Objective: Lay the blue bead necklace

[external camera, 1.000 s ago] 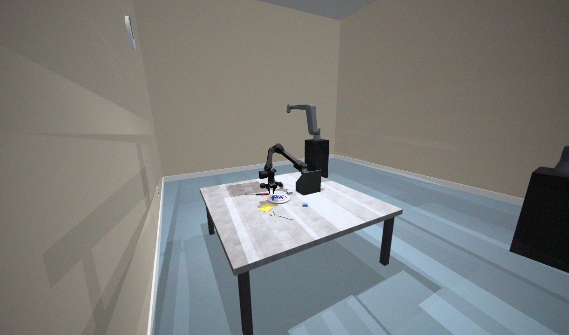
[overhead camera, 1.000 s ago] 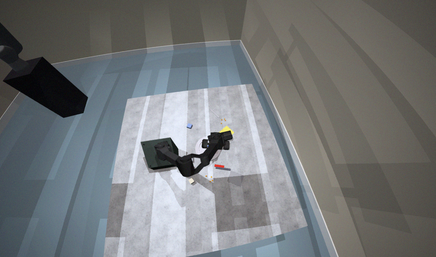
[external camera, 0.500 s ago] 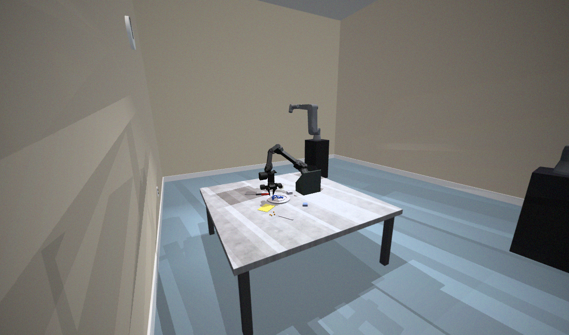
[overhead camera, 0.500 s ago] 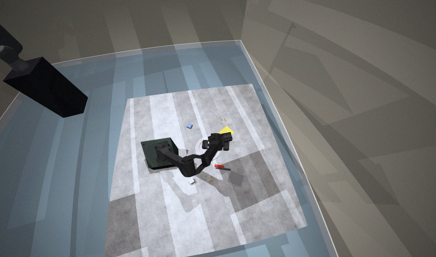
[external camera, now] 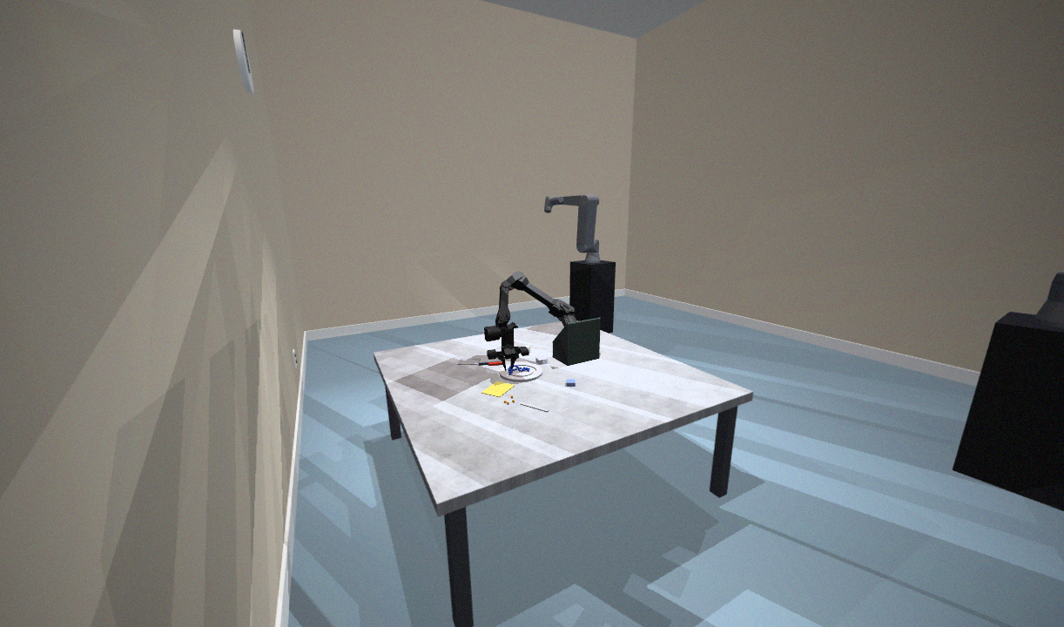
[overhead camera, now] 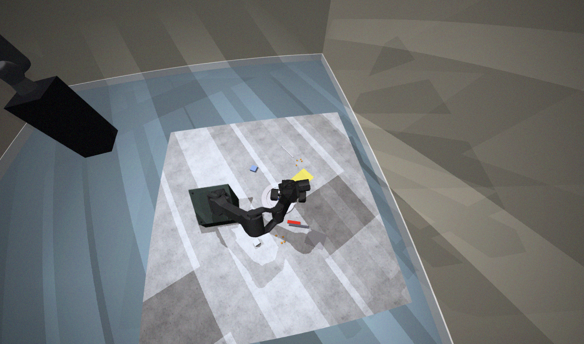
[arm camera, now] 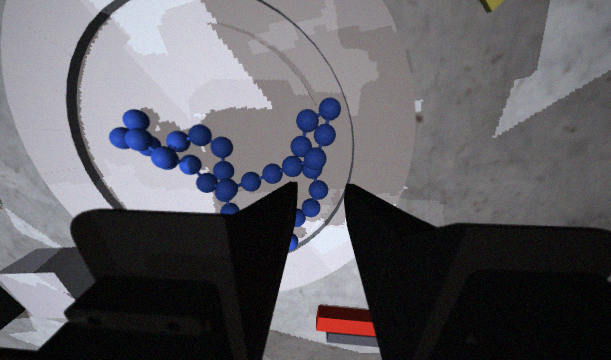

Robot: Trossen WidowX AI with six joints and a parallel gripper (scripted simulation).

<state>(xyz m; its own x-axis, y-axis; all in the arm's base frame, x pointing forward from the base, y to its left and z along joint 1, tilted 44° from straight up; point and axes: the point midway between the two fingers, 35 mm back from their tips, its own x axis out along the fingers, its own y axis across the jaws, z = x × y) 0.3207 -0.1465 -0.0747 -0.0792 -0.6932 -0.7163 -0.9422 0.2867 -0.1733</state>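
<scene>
The round white bead board lies 50 mm behind my gripper tip, 30 mm to the left of it and 10 mm below it. The rest, counted from my gripper tip: grey square 90 mm ahead, 240 mm to the right, 10 mm below; then yellow sheet 120 mm ahead, 120 mm to the left, 10 mm below; then grey tool 10 mm ahead, 140 mm to the right, 10 mm below.
</scene>
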